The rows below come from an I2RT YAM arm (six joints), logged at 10 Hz.
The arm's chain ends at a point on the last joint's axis. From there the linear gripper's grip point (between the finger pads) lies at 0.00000 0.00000 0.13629 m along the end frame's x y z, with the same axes.
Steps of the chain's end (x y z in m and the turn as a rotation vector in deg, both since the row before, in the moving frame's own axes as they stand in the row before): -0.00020, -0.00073, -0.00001, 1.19, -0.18, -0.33; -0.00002, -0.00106, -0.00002, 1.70, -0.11, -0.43; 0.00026, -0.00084, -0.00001, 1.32, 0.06, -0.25; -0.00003, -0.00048, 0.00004, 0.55, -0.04, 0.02; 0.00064, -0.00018, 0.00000, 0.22, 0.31, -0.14; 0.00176, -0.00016, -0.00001, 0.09, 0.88, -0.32; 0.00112, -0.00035, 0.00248, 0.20, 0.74, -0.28; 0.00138, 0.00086, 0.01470, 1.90, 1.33, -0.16; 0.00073, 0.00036, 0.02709, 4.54, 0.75, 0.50; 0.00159, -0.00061, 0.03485, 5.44, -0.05, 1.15
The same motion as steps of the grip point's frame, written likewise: -0.00064, -0.00356, -0.00004, 1.19, -0.18, -0.33; -0.00030, -0.00510, -0.00008, 1.70, -0.11, -0.43; 0.00040, -0.00398, -0.00005, 1.32, 0.06, -0.25; -0.00012, -0.00179, 0.00003, 0.55, -0.04, 0.02; 0.00138, -0.00070, 0.00000, 0.22, 0.31, -0.14; 0.00385, -0.00038, -0.00003, 0.09, 0.88, -0.32; 0.00288, -0.00083, 0.00247, 0.20, 0.74, -0.28; 0.00454, -0.00366, 0.01459, 1.90, 1.33, -0.16; 0.00256, -0.01042, 0.02665, 4.54, 0.75, 0.50; 0.00160, -0.01353, 0.03424, 5.44, -0.05, 1.15
